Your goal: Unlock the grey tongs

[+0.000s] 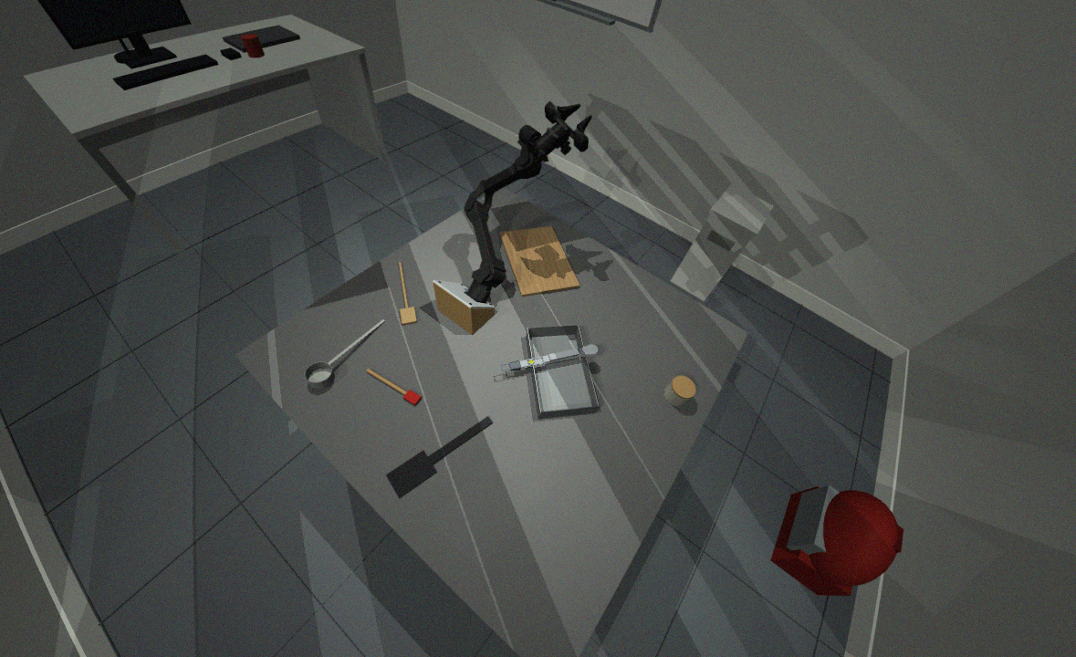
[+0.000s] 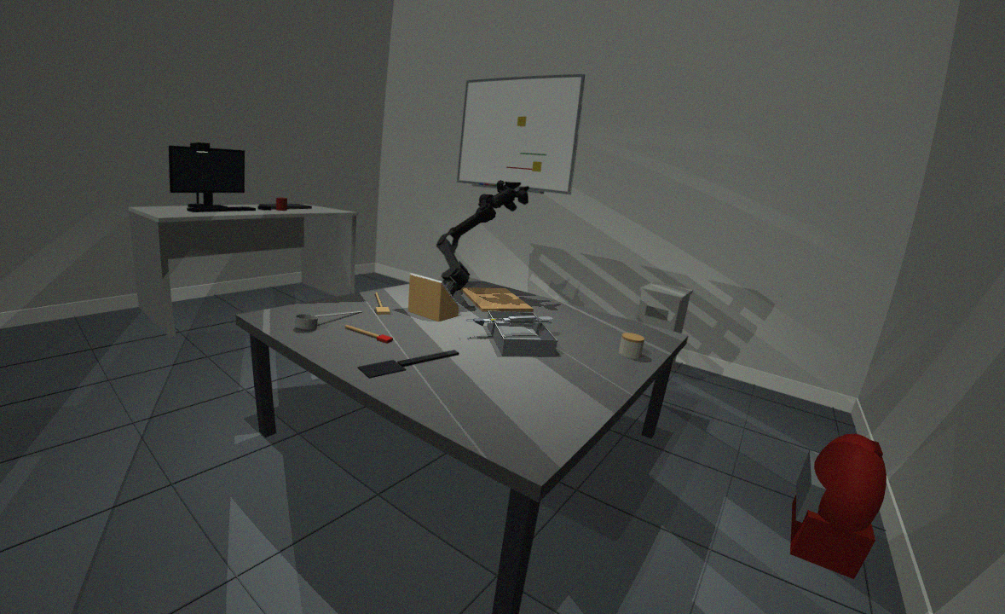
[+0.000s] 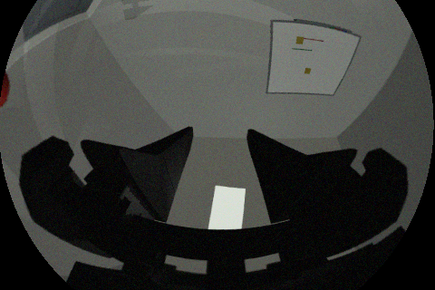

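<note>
Now: gripper tip 59 cm to the left of the yellow lock piece, 48 cm above it and 35 cm short of it. The rest, counted from my gripper tip: red-tipped spatula 92 cm to the right, 54 cm below, 11 cm ahead; then wooden board 54 cm below, 17 cm to the right, 3 cm ahead; then roasting tin 52 cm to the right, 52 cm below, 43 cm ahead.
</note>
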